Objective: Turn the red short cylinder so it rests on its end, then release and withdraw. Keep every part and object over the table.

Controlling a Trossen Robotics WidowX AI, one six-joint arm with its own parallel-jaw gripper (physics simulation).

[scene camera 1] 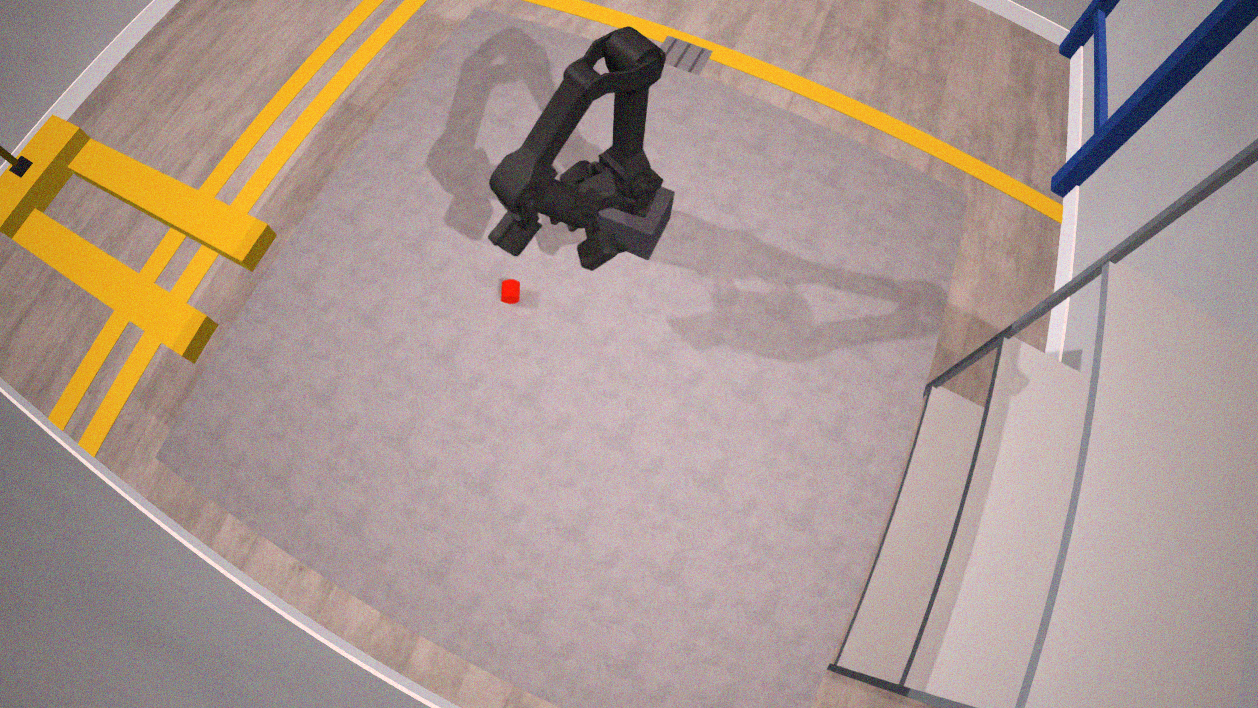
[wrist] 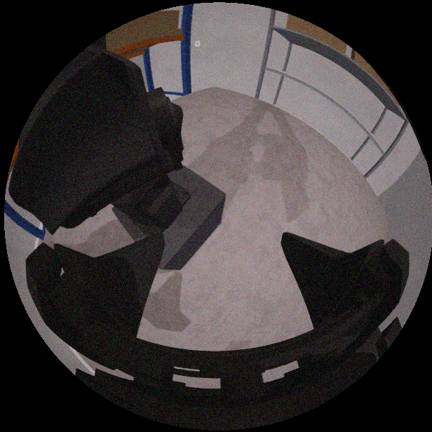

gripper: scene camera 1; wrist
same spot on gripper: (scene camera 1: 621, 247) = (wrist: 315, 241)
